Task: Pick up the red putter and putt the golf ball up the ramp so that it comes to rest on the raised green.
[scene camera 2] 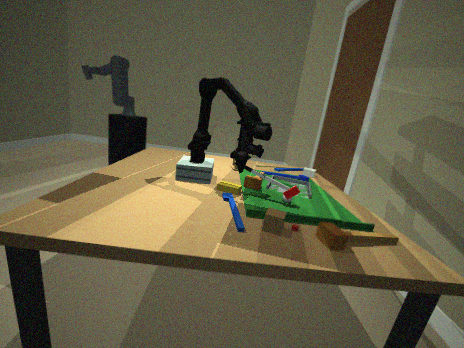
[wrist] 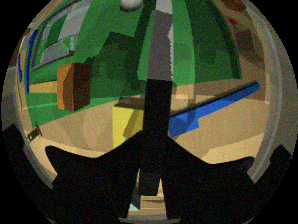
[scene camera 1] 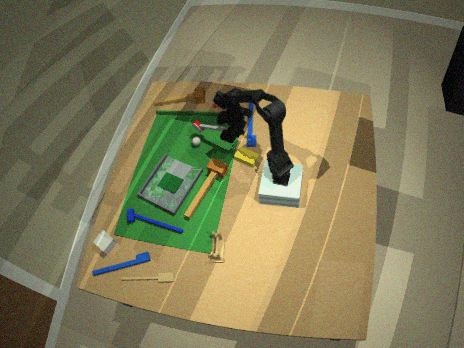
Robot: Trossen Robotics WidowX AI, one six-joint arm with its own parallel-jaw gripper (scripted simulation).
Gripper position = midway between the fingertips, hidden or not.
Observation:
My gripper point(wrist: 151, 135) holds a red putter. Further things: a wooden mallet point(scene camera 2: 335, 239), a wooden mallet point(wrist: 72, 85) and a yellow block point(wrist: 127, 118).

